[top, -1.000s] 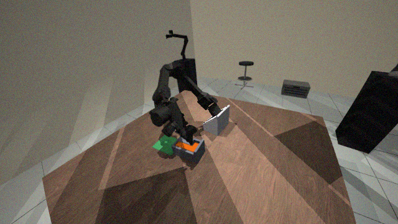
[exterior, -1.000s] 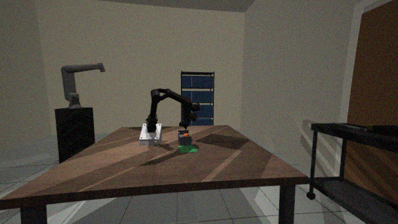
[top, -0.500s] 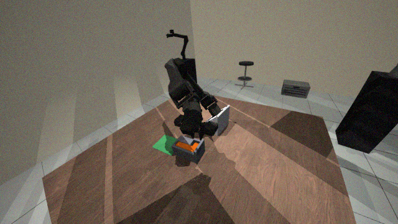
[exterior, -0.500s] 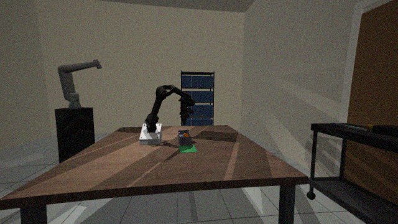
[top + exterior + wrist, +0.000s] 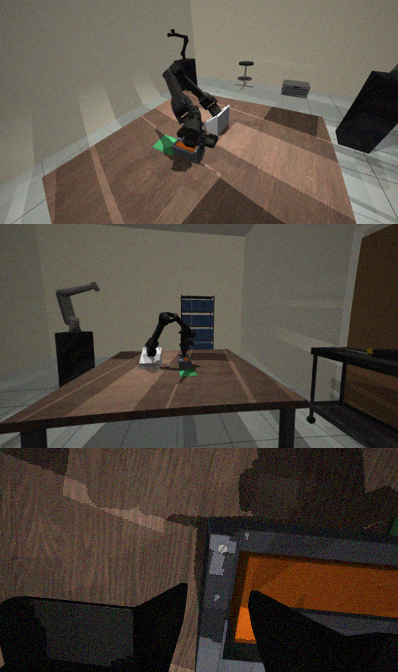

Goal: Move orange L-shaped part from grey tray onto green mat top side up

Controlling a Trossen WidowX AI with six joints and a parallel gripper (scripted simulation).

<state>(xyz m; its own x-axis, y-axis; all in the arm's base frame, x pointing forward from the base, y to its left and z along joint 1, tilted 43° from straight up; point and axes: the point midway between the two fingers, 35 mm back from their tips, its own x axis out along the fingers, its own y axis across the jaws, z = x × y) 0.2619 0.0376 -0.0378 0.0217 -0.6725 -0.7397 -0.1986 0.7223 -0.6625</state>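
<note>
Right now the orange L-shaped part is 6 cm to the right of my gripper tip and 2 cm below it. Also, from my gripper tip: green mat (4 cm ahead, 22 cm to the right, 8 cm below).
</note>
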